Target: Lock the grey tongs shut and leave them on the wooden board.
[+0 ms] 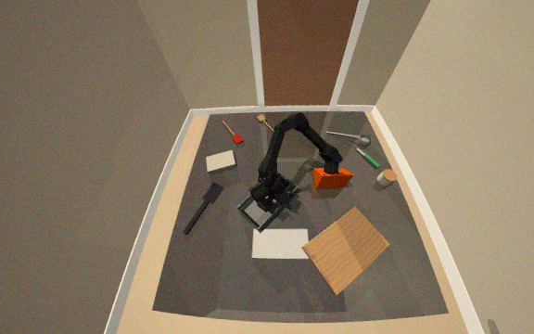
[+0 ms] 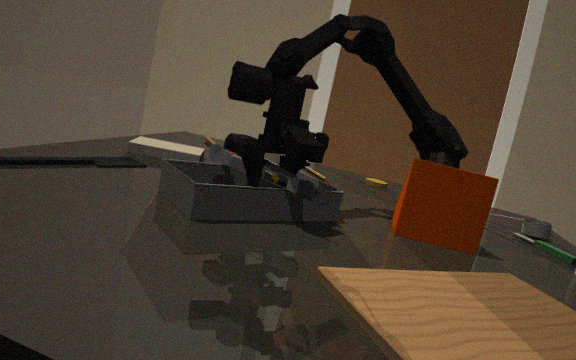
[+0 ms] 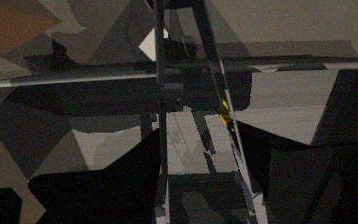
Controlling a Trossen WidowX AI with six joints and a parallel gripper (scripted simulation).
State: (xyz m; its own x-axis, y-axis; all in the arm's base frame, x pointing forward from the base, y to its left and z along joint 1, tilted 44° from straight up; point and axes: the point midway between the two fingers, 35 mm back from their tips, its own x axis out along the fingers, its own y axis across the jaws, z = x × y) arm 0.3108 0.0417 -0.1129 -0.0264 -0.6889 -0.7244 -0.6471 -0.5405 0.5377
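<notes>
Right now the grey roasting tin is 30 mm ahead of my gripper tip and 10 mm to the right of it. Also, from my gripper tip: yellow mark (40 mm above, 30 mm to the left, 10 mm behind); then wooden board (340 mm behind, 250 mm to the left, 20 mm below); then black spatula (390 mm ahead, 30 mm below).
</notes>
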